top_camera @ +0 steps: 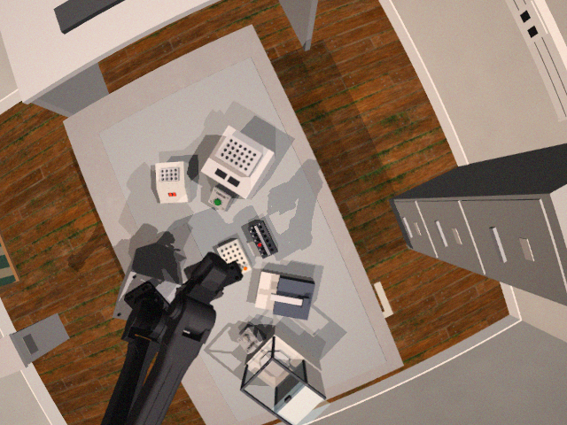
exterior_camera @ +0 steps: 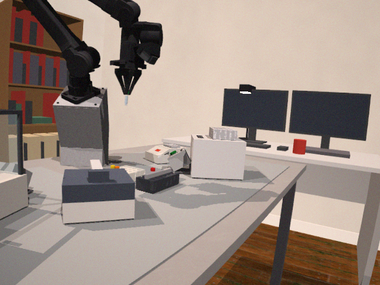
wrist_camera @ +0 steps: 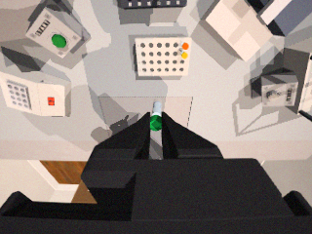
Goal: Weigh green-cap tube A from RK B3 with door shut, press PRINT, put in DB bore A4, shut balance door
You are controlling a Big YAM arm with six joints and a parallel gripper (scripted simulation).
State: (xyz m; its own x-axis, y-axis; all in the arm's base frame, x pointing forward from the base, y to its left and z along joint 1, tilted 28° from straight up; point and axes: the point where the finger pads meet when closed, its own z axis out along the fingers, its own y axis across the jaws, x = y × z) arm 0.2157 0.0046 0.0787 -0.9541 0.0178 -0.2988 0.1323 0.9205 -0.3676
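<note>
My hand is 440 mm to the left of the pale pan, 190 mm above it and 80 mm past it. Also, from my hand: spectrophotometer (230 mm to the right, 210 mm below, 100 mm ahead); then black magnet block (250 mm below, 140 mm ahead, 10 mm to the right); then tube rack (260 mm below, 20 mm to the right).
</note>
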